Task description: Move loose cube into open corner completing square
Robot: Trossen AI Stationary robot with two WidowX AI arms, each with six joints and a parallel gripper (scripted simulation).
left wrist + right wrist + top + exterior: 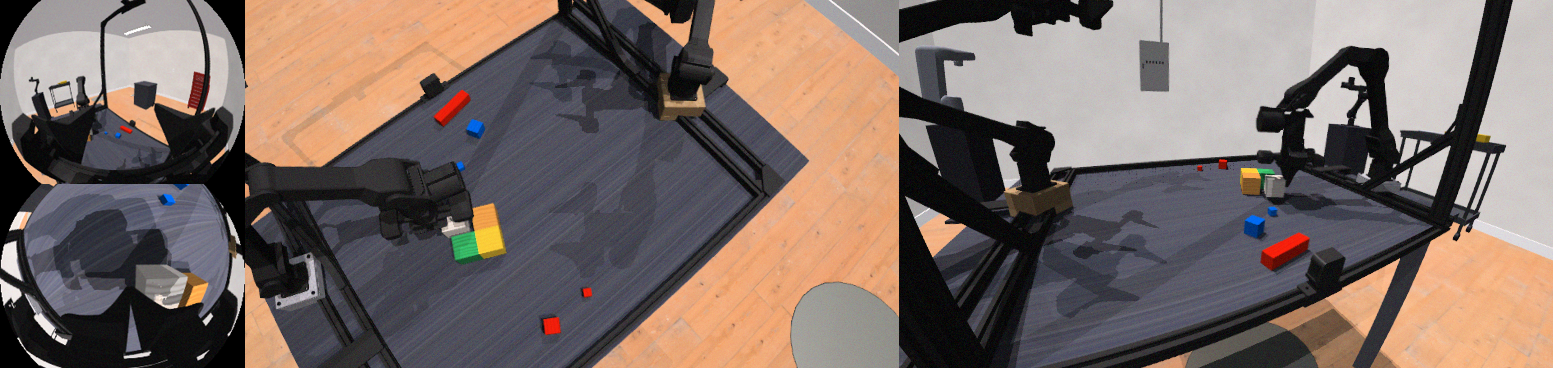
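Now: the orange cube 40 mm ahead of my right hand, 100 mm to the left of it and 30 mm below it. Round my right hand: green cube: 80 mm ahead, 40 mm to the left, 30 mm below; then yellow cube: 90 mm ahead, 90 mm to the left, 30 mm below; then white cube: 10 mm ahead, 40 mm to the left, 30 mm below.
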